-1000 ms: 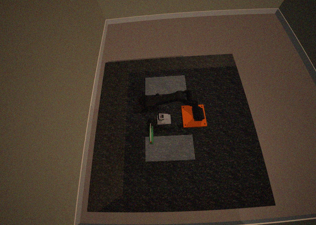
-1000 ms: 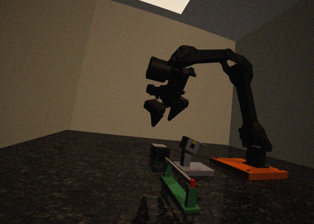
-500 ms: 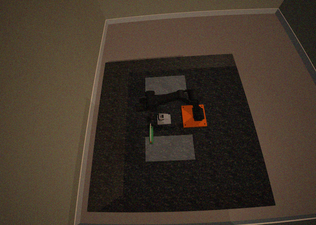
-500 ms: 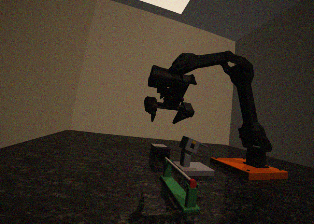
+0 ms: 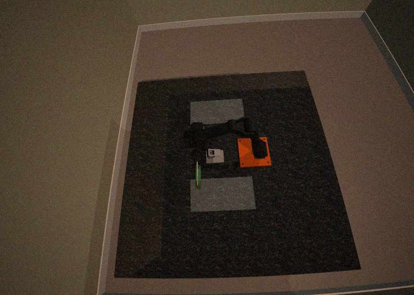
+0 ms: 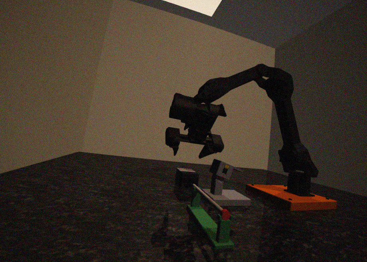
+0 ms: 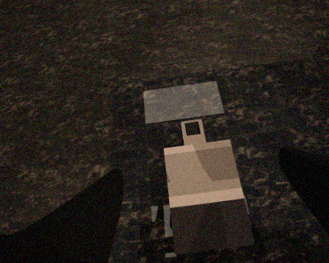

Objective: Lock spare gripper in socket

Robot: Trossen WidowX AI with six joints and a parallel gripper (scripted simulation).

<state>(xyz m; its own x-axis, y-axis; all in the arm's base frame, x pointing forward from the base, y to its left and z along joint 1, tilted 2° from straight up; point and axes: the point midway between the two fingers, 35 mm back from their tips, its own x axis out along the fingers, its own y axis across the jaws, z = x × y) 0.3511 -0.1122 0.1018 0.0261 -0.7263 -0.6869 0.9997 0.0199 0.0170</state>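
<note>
The spare gripper is 7 cm below my gripper tip. The rest, counted from my gripper tip: green rack: 3 cm ahead, 27 cm to the left, 7 cm below; grey socket: 7 cm behind, 15 cm to the left, 4 cm below.
</note>
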